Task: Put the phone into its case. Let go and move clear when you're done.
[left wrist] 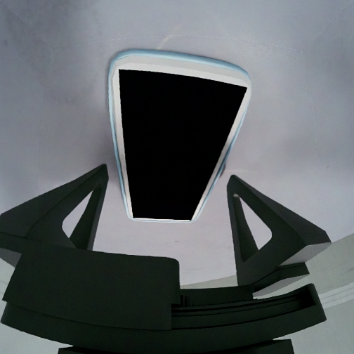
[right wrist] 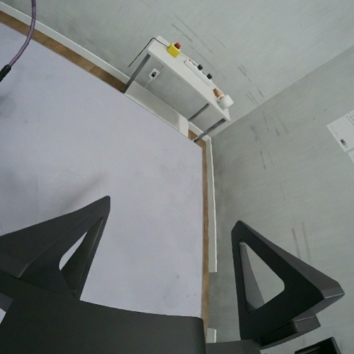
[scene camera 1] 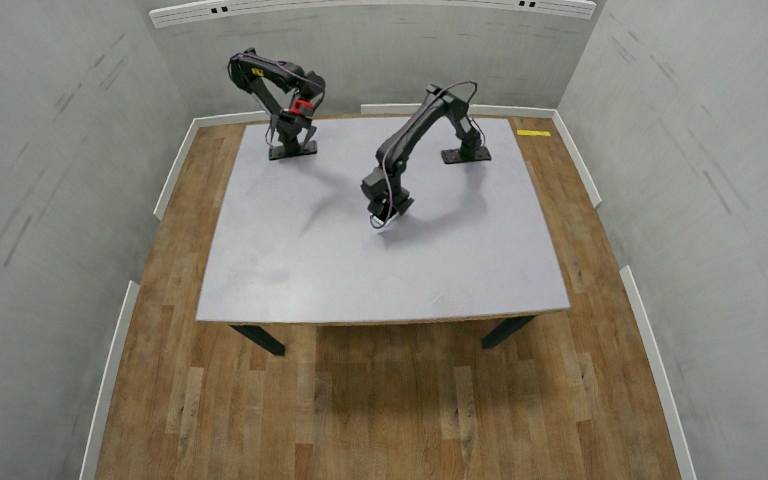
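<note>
The phone (left wrist: 175, 140), with a black screen and white border, lies face up in its light blue case. The case's rim (left wrist: 165, 53) shows around the phone; how deep the phone sits is hard to tell. In scene camera 1 a pale edge of the case (scene camera 1: 376, 221) shows under the left arm. My left gripper (left wrist: 169, 175) (scene camera 1: 390, 213) is open and empty above the narrower-looking near end of the phone, its fingers apart from the case's sides. My right gripper (right wrist: 175, 216) (scene camera 1: 291, 135) is open and empty, by its own base, away from the phone.
The pale table (scene camera 1: 339, 277) (right wrist: 145, 190) carries both arms, with their bases near its back edge. A white side table (right wrist: 192, 77) with a yellow-and-red button box (right wrist: 173, 49) stands beyond the table in the right wrist view. Grey walls (scene camera 1: 368, 67) surround the area.
</note>
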